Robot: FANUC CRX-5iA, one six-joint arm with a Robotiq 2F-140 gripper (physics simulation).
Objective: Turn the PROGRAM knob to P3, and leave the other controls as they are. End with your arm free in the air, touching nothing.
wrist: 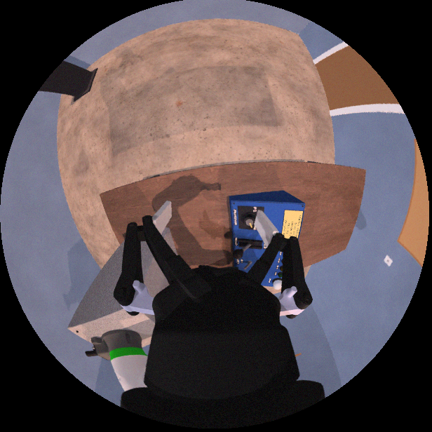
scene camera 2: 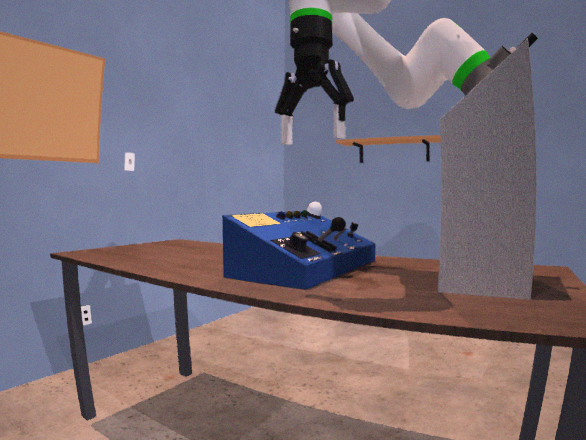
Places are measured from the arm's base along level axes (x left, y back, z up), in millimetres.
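Where they show: gripper, fingertip midpoint: (scene camera 2: 311, 141); arm's base, origin of the base link: (scene camera 2: 492, 91).
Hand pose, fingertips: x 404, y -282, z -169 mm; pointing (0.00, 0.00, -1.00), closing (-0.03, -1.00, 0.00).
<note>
Things, the pixels of their centre, and the offset from my fingertips. "pt": a spot on its surface instead.
- ball-topped lever, body centre: (scene camera 2: 338, 224) dy -117, dx -251, dz -189 mm
- white dome, surface spot: (scene camera 2: 314, 208) pt dy -357, dx -432, dz -154 mm
- yellow card, body centre: (scene camera 2: 256, 219) dy -309, dx -123, dz -180 mm
The blue control panel (scene camera 2: 260, 255) (wrist: 275, 198) stands on the table. Its black PROGRAM knob (scene camera 2: 299, 240) (wrist: 248, 219) sits on a dark plate near the panel's lower edge. In the wrist view a pale pointer mark shows on the knob's lower right side. The label P1 shows beside it, but a finger covers part of the dial, so I cannot tell which label the pointer is at. My gripper (scene camera 2: 313, 140) (wrist: 214, 213) is wide open and empty, pointing down, high above the panel and touching nothing.
A ball-topped lever (scene camera 2: 338, 224) (wrist: 238, 254), a white dome (scene camera 2: 314, 208) (wrist: 277, 284) and a yellow card (scene camera 2: 255, 220) (wrist: 291, 223) are on the panel. A grey pedestal (scene camera 2: 487, 200) (wrist: 107, 295) carries the arm beside it. A wall shelf (scene camera 2: 395, 140) is behind.
</note>
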